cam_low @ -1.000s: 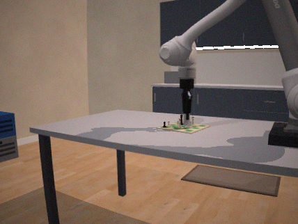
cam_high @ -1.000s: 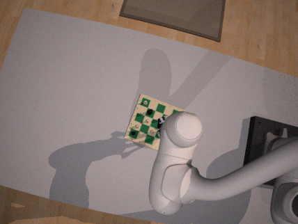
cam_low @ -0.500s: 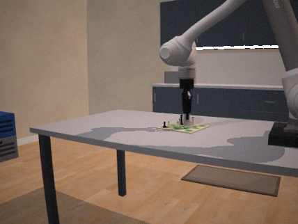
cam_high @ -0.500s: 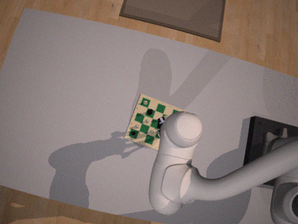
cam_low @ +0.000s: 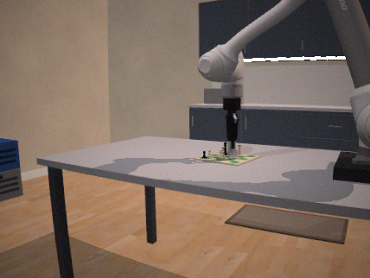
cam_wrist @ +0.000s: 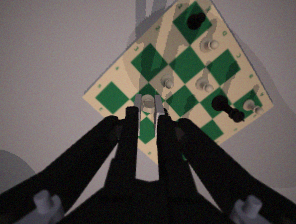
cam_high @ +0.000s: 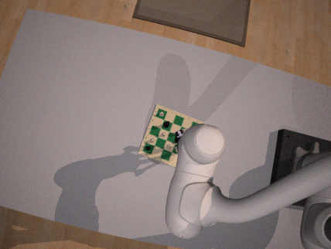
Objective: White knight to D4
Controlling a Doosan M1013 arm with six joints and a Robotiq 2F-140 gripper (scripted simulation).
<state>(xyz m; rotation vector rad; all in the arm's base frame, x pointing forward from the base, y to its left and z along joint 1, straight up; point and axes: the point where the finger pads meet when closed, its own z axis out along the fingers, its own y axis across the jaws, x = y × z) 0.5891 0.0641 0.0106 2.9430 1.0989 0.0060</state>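
My hand is 3 cm above the white knight. Round my hand: black pawn 12 cm ahead, 4 cm below, 3 cm to the left; then tall black piece 8 cm to the right, 7 cm ahead, 2 cm below; then green-and-cream chessboard 5 cm below, 4 cm to the right, 4 cm ahead.
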